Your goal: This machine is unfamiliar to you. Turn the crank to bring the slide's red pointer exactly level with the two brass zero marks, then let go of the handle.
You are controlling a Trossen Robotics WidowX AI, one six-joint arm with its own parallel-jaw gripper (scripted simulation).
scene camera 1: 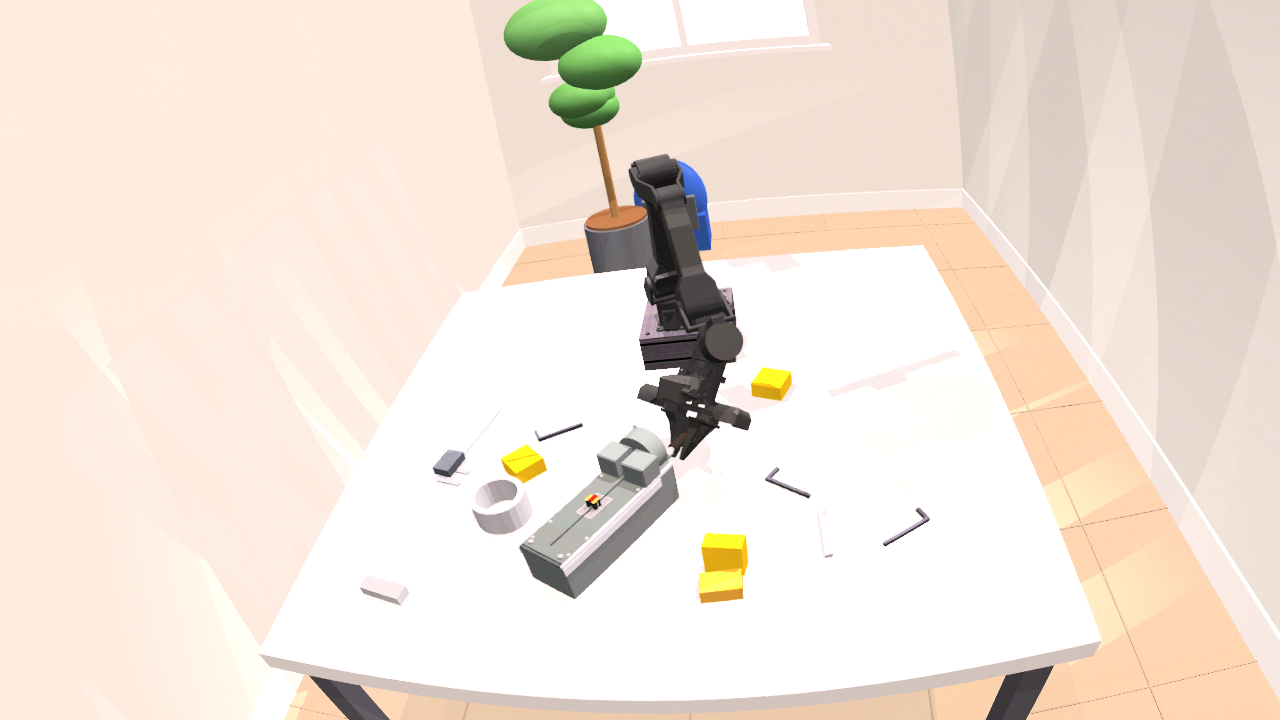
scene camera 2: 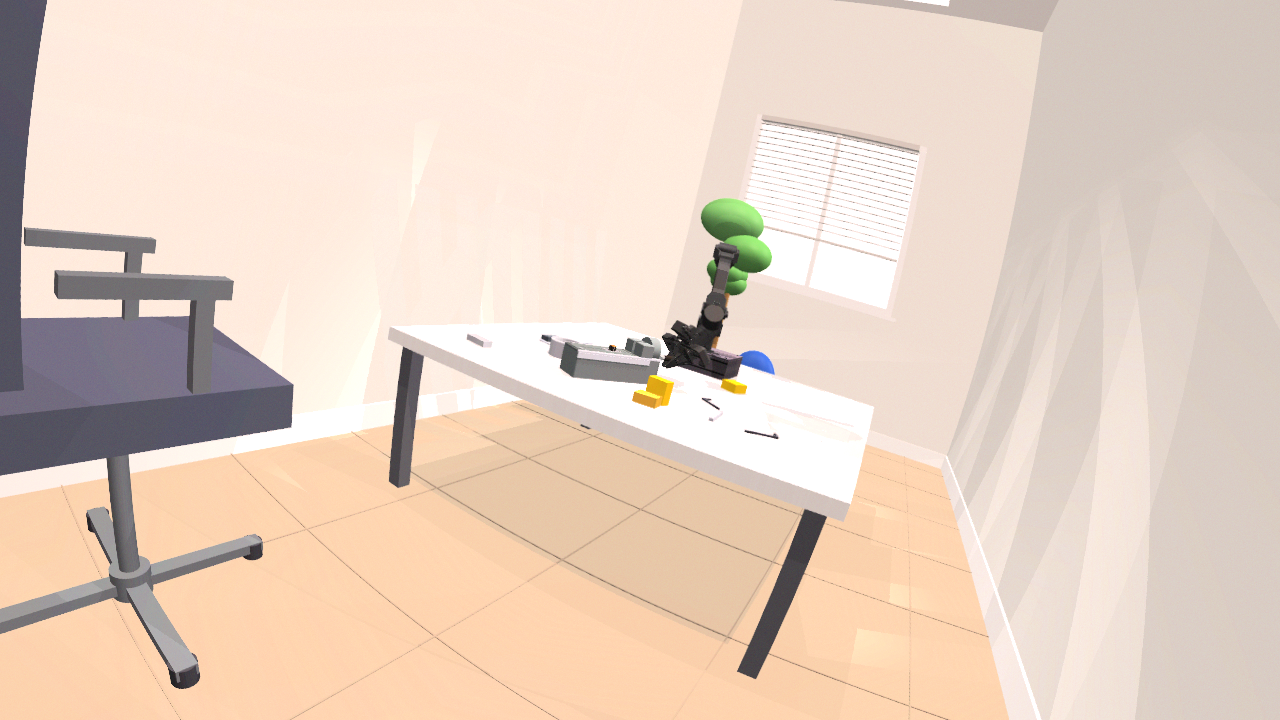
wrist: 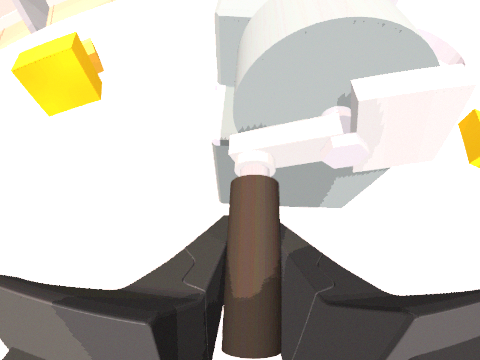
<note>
In view: the gripper [scene camera 1: 677,458] and a grey slide machine [scene camera 1: 637,484].
The gripper shows as well in scene camera 2 [scene camera 2: 664,366] and in the wrist view [wrist: 248,225]. The grey slide machine shows as well in scene camera 2 [scene camera 2: 640,359].
</note>
